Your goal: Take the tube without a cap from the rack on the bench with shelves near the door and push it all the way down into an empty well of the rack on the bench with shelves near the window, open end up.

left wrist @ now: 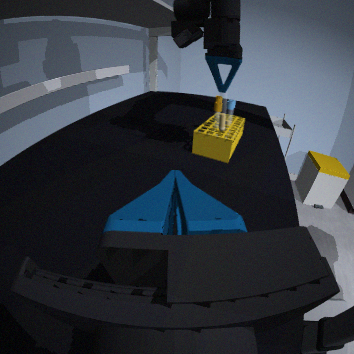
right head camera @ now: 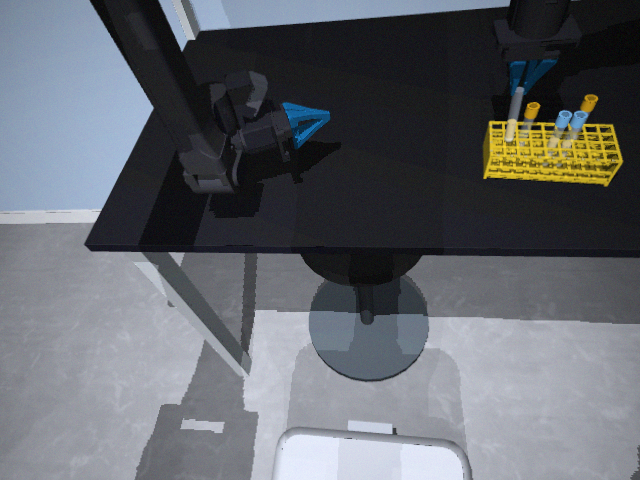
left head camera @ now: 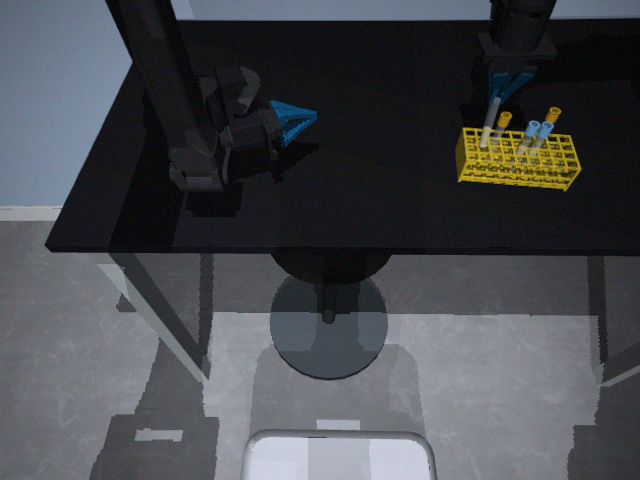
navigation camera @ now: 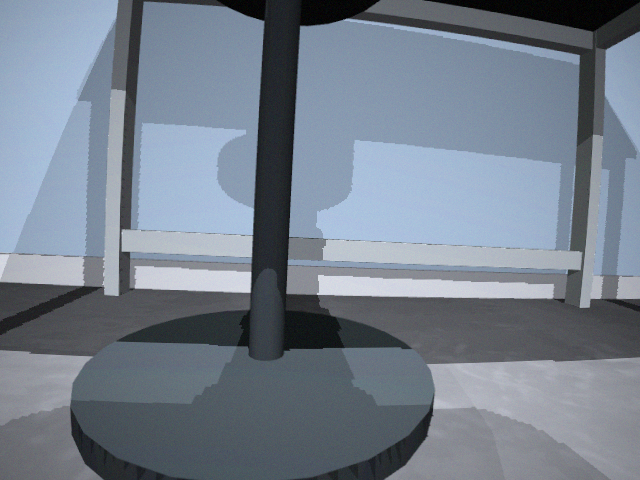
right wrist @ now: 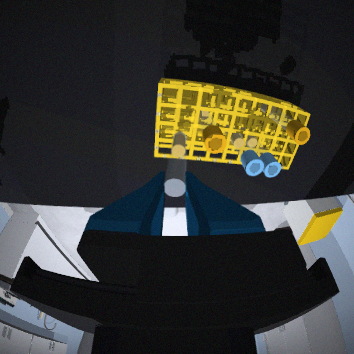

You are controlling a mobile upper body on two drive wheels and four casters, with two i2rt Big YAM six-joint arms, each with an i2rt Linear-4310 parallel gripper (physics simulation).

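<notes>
My right gripper [left head camera: 499,100] [right head camera: 520,91] [left wrist: 222,91] [right wrist: 174,178] is shut on the upper end of the uncapped tube [left head camera: 490,116] [right head camera: 514,108] [right wrist: 178,150], which has pale amber contents at its lower end. The tube leans slightly, open end up; its bottom is over the left end of the yellow rack's top grid. The rack [left head camera: 460,161] [right head camera: 486,156] [left wrist: 212,148] [right wrist: 172,82] also holds two orange-capped and two blue-capped tubes. Whether the bottom has entered a well is unclear. My left gripper [left head camera: 315,115] [right head camera: 328,114] [left wrist: 174,177] is shut and empty, left of the rack.
The black bench [left head camera: 361,217] [right head camera: 392,217] carries the rack. A stool with a round base [left head camera: 361,330] [right head camera: 398,335] [navigation camera: 248,428] stands beneath its front edge. A shelf [left wrist: 75,7] overhangs at the left wrist view's upper left. A white bin with a yellow lid [left wrist: 327,167] [right wrist: 320,225] stands beyond the bench.
</notes>
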